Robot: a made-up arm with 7 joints. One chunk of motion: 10 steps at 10 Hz.
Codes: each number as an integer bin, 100 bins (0 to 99) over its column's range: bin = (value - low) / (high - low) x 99, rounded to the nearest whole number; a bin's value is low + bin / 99 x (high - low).
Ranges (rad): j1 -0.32..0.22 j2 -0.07..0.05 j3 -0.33..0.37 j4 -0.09..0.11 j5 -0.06..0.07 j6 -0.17..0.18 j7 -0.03..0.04
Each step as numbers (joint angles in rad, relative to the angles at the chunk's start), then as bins.
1 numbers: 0.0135 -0.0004 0.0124 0.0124 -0.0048 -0.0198 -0.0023
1 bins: 61 57 48 51 42 42 39
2 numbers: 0.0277 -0.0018 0.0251 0.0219 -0.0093 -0.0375 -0.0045
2 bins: 64 56 50 55 39 37 36
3 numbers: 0.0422 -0.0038 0.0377 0.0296 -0.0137 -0.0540 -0.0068
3 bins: 66 55 52 59 35 33 33
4 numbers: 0.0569 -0.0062 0.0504 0.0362 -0.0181 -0.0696 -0.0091
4 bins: 69 53 54 62 32 28 30
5 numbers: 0.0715 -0.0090 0.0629 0.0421 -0.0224 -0.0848 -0.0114
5 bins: 72 50 56 65 29 24 26
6 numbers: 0.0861 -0.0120 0.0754 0.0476 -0.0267 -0.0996 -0.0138
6 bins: 74 48 57 68 25 20 23
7 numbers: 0.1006 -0.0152 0.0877 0.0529 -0.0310 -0.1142 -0.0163
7 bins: 77 45 59 71 22 16 19
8 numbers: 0.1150 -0.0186 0.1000 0.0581 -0.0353 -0.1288 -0.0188
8 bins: 80 42 61 73 19 12 16
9 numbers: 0.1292 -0.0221 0.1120 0.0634 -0.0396 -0.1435 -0.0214
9 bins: 82 40 63 76 16 7 12
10 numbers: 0.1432 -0.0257 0.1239 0.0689 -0.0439 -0.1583 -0.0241
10 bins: 85 37 64 79 12 3 8
